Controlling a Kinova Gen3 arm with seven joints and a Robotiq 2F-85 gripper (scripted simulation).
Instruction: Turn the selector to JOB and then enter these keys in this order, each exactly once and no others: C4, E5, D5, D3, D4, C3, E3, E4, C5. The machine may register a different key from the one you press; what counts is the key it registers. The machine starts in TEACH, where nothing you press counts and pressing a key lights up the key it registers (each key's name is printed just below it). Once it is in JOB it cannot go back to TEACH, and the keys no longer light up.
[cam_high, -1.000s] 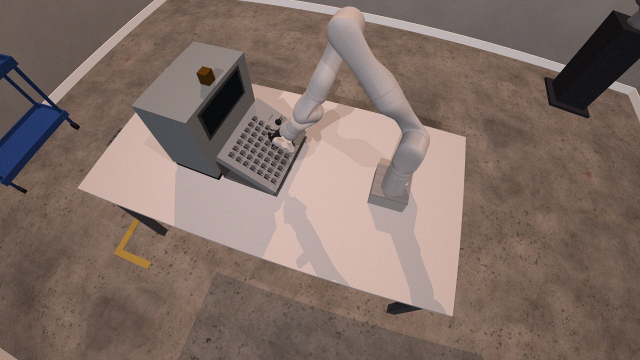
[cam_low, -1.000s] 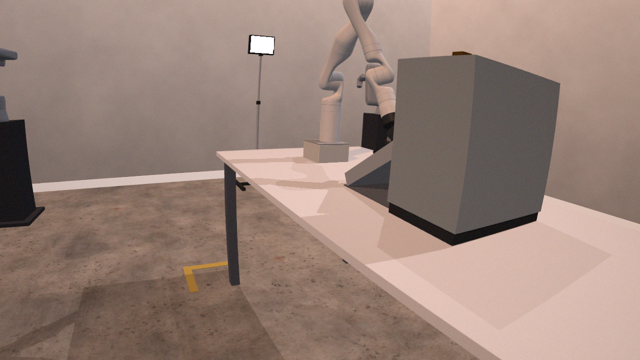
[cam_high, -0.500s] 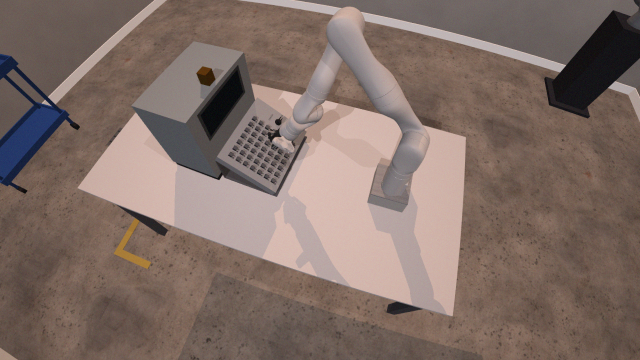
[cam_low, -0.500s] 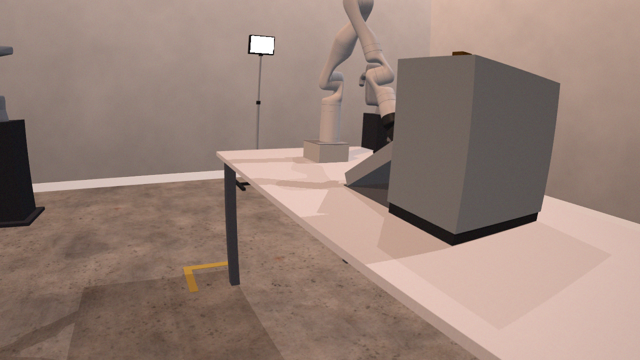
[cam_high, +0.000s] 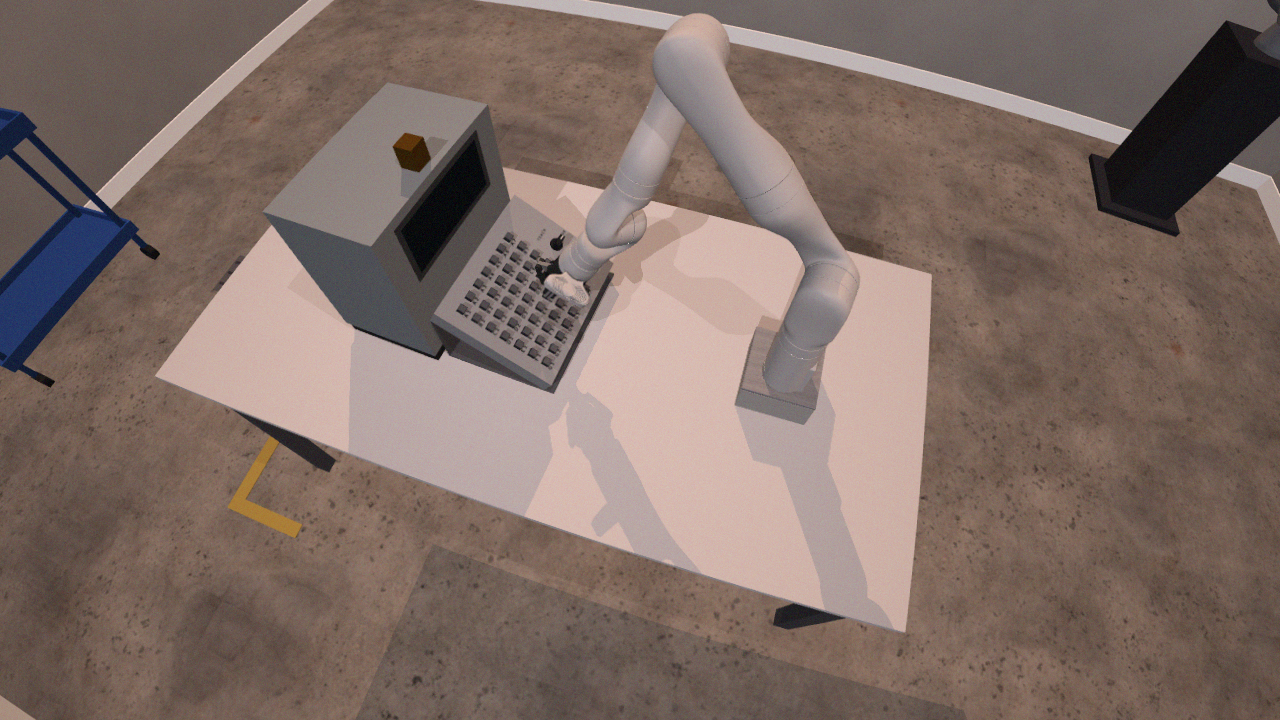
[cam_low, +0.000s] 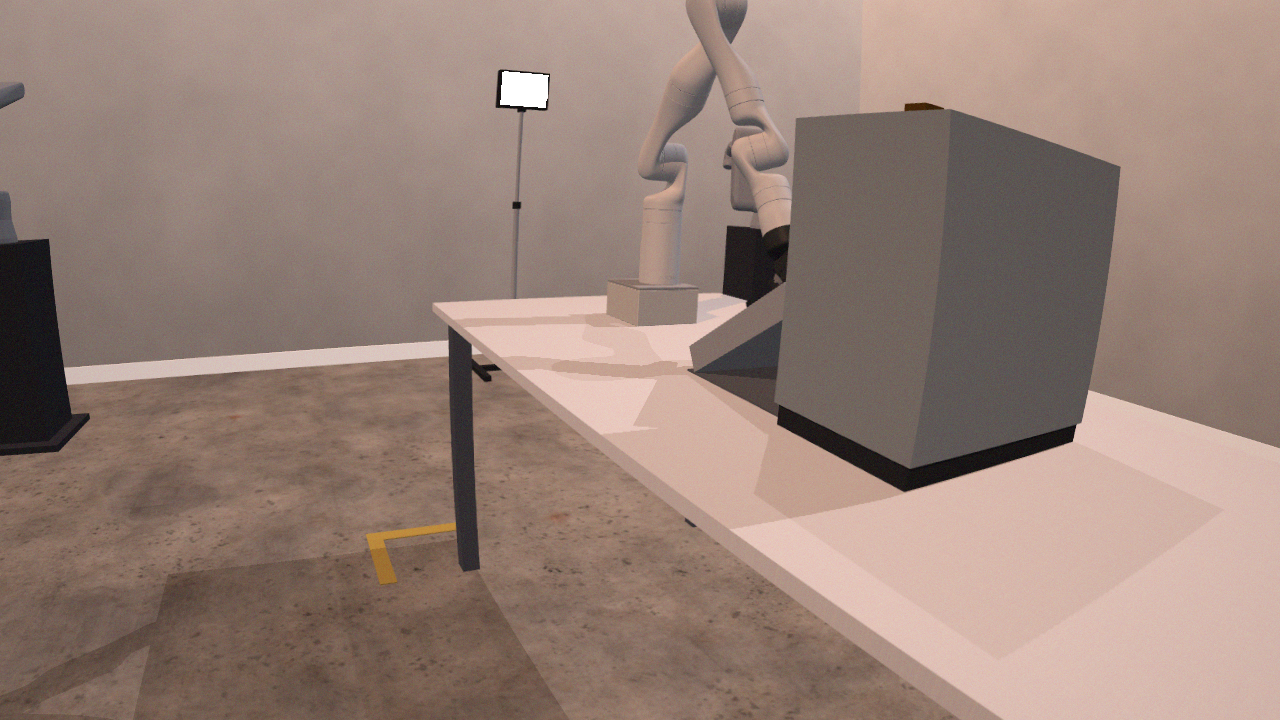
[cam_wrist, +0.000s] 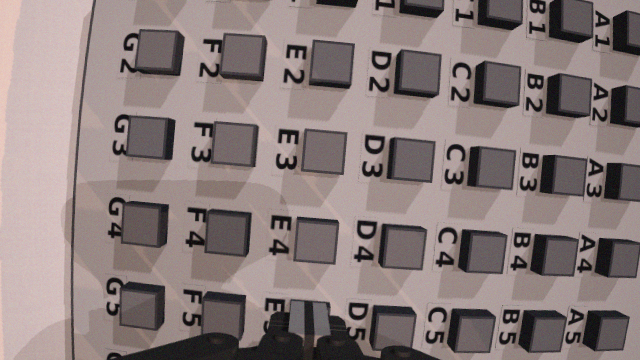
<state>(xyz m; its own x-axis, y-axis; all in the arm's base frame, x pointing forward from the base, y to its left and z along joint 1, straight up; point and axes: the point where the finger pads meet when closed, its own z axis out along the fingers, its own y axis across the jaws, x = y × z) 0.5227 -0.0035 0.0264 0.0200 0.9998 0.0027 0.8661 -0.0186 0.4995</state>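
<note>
Right now the key E5 is 20 mm below my hand and 10 mm ahead of it. From my hand the other things lie so: key C5 (70 mm ahead, 20 mm above); then key E3 (70 mm to the left, 20 mm below, 10 mm ahead); then key D5 (40 mm ahead).
</note>
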